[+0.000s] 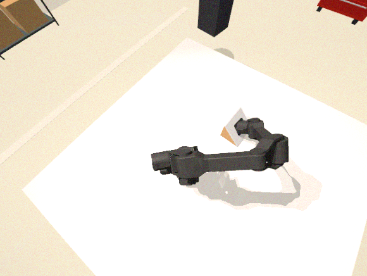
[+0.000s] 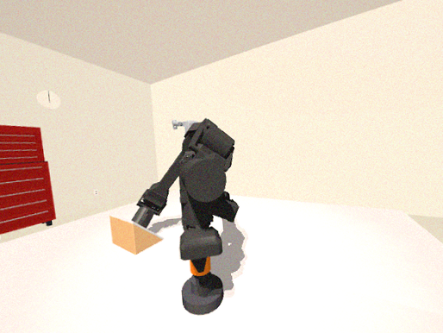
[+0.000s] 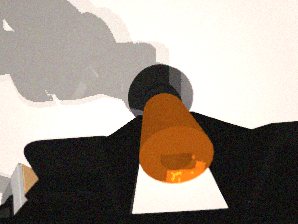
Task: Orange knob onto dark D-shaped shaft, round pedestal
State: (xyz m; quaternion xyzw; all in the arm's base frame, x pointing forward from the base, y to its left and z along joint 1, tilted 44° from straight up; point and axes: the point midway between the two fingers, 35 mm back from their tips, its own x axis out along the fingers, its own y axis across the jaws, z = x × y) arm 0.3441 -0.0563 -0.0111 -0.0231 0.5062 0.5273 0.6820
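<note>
The orange knob lies 20 mm above my gripper tip. Also, from my gripper tip: round pedestal (40 mm below).
</note>
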